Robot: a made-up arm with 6 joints.
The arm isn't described. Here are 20 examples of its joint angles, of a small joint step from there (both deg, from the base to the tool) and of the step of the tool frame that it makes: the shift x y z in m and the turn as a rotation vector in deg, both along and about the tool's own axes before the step.
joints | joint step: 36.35 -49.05 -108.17 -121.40 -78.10 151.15 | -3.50 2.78 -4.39 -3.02 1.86 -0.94
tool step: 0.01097 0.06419 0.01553 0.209 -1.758 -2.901
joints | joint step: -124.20 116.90 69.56 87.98 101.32 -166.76 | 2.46 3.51 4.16 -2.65 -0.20 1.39
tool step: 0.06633 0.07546 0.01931 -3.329 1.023 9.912
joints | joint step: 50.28 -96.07 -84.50 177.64 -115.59 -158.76 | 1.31 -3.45 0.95 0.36 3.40 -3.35
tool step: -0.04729 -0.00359 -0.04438 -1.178 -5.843 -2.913
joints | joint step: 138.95 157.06 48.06 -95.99 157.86 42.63 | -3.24 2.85 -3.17 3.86 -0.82 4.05
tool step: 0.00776 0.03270 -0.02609 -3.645 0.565 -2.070
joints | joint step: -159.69 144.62 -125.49 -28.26 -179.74 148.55 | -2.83 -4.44 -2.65 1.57 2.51 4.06
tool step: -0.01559 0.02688 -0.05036 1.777 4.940 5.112
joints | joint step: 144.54 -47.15 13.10 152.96 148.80 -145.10 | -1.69 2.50 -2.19 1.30 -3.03 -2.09
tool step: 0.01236 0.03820 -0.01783 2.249 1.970 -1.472
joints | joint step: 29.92 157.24 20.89 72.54 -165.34 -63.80 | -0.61 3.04 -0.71 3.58 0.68 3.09
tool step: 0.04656 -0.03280 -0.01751 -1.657 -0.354 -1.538
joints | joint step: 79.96 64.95 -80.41 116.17 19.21 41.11 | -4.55 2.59 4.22 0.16 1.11 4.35
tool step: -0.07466 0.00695 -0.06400 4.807 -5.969 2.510
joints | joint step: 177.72 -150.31 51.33 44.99 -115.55 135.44 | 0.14 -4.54 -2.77 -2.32 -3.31 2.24
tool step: 0.07170 -0.02368 0.08715 -6.100 6.177 7.727
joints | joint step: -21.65 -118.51 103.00 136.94 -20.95 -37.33 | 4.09 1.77 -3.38 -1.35 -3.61 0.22
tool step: -0.05480 0.03312 0.03322 1.327 -3.062 3.347
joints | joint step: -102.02 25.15 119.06 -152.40 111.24 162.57 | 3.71 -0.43 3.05 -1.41 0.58 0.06
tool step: -0.02597 0.02152 -0.03682 -4.534 1.416 2.340
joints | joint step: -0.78 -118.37 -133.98 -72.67 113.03 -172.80 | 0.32 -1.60 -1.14 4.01 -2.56 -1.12
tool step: 0.02057 -0.00337 -0.00734 4.965 3.203 -0.264
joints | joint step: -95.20 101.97 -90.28 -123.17 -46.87 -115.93 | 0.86 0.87 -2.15 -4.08 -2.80 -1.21
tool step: 0.01957 -0.00859 -0.00519 2.704 -0.500 -4.215
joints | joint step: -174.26 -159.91 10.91 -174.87 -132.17 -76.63 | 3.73 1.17 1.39 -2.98 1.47 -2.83
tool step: -0.03811 0.03372 0.02373 0.282 -3.303 2.842
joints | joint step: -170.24 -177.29 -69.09 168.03 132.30 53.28 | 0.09 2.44 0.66 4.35 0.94 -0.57
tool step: 0.02572 -0.03816 -0.00442 -3.832 1.591 -3.051
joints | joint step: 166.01 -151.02 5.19 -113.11 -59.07 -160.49 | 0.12 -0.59 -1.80 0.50 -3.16 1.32
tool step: 0.00768 0.02645 -0.01117 -0.580 2.526 -0.382
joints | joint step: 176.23 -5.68 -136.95 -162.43 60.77 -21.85 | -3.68 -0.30 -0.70 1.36 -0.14 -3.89
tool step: 0.00675 -0.01901 0.00049 -2.402 -0.930 0.319
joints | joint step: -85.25 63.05 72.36 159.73 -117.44 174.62 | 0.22 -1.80 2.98 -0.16 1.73 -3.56
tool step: 0.02018 0.00560 0.01219 0.613 -0.605 -3.913
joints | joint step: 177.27 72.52 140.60 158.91 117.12 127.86 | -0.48 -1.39 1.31 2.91 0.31 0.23
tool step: -0.00862 -0.01742 -0.00797 2.247 2.109 -1.092
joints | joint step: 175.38 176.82 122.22 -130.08 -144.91 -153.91 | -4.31 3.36 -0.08 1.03 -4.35 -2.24
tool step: -0.01748 0.02564 -0.01714 4.375 8.217 -1.162
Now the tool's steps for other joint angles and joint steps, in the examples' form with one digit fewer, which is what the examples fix.
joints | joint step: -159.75 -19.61 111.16 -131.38 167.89 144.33 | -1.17 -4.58 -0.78 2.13 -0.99 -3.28
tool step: -0.0074 0.0014 0.0628 4.99 -0.43 -4.61
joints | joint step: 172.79 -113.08 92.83 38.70 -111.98 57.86 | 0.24 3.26 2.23 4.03 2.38 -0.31
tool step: -0.0085 -0.0527 -0.0470 6.93 1.20 -5.22
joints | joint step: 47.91 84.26 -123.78 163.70 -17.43 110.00 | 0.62 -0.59 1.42 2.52 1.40 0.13
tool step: -0.0072 0.0086 0.0097 0.22 -0.84 3.05
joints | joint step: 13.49 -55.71 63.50 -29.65 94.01 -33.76 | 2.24 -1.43 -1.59 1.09 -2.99 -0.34
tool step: 0.0277 -0.0220 -0.0167 0.41 -6.65 0.77
